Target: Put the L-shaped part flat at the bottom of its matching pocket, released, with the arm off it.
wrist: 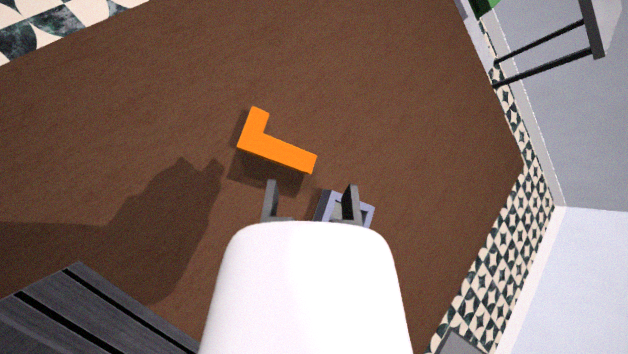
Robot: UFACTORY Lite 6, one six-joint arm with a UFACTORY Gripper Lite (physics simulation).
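Places are measured from the arm's base along level axes (x down, y right, z back), in millimetres.
Where they show: hand, tool point: (pixel 311 205).
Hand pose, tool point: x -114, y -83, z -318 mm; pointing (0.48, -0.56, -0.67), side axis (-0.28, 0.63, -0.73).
Observation:
After its pixels a point has its place.
The orange L-shaped part (pixel 272 147) {x 44, y -130, z -353 mm} lies on the brown table top (pixel 350 75) {x 74, y -162, z -564 mm} near the middle of the wrist view, with its long leg pointing right and slightly down and its short leg pointing up. My gripper (pixel 312 186) {x -114, y -83, z -318 mm} is open, its two dark fingers apart, with no part between them. It hangs above the table, below the L-shaped part in the view. A blue-grey tray (pixel 369 215) {x 38, y 53, z -418 mm} shows behind the right finger, beyond the lower right of the part. Most of it is hidden by the finger and the white arm housing, so its pocket's shape cannot be told.
A dark grey slatted surface (pixel 100 305) {x 44, y -96, z -101 mm} is at the lower left. The shadow of the arm falls on the table at the left. A green object (pixel 483 7) stands at the table's upper right edge, near a dark-legged piece of furniture (pixel 592 30). Patterned floor (pixel 520 220) borders the table.

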